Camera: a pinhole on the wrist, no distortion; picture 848 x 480 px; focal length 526.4 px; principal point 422.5 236.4 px. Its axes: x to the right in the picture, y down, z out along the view. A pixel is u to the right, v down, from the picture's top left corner.
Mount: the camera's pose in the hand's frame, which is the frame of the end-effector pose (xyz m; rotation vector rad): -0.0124 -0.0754 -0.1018 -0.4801 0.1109 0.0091
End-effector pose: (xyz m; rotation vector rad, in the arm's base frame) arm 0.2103 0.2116 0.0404 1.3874 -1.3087 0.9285
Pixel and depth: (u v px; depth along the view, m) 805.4 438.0 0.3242
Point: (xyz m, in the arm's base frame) 0.0555 0.0632 0.2853
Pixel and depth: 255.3 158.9 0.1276
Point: 0.2353 0.1962 -0.0071
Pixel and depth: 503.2 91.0 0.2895
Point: 0.2153 0.0157 0.0578
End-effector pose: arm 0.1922 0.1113 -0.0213 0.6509 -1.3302 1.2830
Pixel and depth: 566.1 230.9 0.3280
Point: 0.0429 -0.0025 0.0978
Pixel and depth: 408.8 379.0 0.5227
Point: -0.1774 -0.0784 -0.0258
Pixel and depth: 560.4 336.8 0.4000
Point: -0.0650 0.0069 0.0900
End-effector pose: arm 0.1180 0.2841 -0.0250 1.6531 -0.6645 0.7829
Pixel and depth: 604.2 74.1 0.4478
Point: 0.2834 -0.0535 0.0805
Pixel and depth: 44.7 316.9 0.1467
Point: 0.0479 0.2555 -0.1012
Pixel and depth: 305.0 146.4 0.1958
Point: 0.1211 0.1989 -0.0735
